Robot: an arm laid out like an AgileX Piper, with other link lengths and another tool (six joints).
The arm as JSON. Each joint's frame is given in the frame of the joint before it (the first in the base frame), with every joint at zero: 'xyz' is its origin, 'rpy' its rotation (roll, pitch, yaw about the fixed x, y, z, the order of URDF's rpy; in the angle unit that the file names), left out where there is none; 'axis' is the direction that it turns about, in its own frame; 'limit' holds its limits. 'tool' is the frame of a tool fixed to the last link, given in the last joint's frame.
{
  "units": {
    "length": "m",
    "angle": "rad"
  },
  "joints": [
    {
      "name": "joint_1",
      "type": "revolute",
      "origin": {
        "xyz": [
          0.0,
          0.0,
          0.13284
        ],
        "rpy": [
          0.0,
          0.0,
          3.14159
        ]
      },
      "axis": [
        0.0,
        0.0,
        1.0
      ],
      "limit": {
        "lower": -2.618,
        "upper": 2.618
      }
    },
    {
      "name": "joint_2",
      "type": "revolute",
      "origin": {
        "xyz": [
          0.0,
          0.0,
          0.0
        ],
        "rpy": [
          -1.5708,
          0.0,
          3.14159
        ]
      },
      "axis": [
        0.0,
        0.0,
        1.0
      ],
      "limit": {
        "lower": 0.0,
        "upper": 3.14
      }
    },
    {
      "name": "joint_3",
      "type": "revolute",
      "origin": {
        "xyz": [
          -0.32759,
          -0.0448,
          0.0
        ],
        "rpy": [
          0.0,
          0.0,
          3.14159
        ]
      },
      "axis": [
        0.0,
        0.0,
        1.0
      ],
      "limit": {
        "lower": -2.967,
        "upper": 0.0
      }
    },
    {
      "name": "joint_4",
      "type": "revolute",
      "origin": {
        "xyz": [
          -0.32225,
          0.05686,
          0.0
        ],
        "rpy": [
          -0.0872,
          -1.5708,
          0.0
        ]
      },
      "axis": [
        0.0,
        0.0,
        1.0
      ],
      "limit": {
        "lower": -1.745,
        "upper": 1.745
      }
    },
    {
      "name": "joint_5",
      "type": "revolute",
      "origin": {
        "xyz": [
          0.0,
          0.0,
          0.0
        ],
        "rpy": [
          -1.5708,
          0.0,
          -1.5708
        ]
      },
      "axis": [
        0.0,
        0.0,
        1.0
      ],
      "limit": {
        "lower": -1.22,
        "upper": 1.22
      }
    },
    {
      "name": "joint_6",
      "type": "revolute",
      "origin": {
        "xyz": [
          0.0,
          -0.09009,
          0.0
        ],
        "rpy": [
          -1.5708,
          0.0,
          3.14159
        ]
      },
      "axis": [
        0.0,
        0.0,
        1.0
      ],
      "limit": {
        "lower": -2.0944,
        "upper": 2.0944
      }
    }
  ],
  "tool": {
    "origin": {
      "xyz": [
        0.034,
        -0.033,
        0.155
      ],
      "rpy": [
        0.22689,
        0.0,
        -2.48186
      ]
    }
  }
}
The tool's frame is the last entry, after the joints.
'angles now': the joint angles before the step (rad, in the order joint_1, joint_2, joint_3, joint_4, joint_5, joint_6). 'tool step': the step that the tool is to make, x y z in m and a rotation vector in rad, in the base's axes. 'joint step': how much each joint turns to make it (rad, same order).
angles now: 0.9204, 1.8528, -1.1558, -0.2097, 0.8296, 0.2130
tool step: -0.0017, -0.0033, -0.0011, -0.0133, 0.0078, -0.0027
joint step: 0.0000, 0.0002, -0.0001, 0.0000, 0.0155, 0.0000
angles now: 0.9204, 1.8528, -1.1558, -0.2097, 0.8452, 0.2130
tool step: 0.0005, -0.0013, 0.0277, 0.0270, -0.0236, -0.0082
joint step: 0.0000, -0.0608, 0.0000, 0.0000, 0.0262, 0.0037
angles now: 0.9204, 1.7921, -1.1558, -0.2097, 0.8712, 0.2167
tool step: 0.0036, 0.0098, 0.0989, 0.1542, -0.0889, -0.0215
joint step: -0.0002, -0.1730, -0.0451, 0.0284, 0.0425, 0.0018
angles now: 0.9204, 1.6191, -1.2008, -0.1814, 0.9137, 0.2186
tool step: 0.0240, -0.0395, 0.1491, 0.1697, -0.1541, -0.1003
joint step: -0.0788, -0.2111, -0.1320, -0.0085, 0.1166, 0.0022
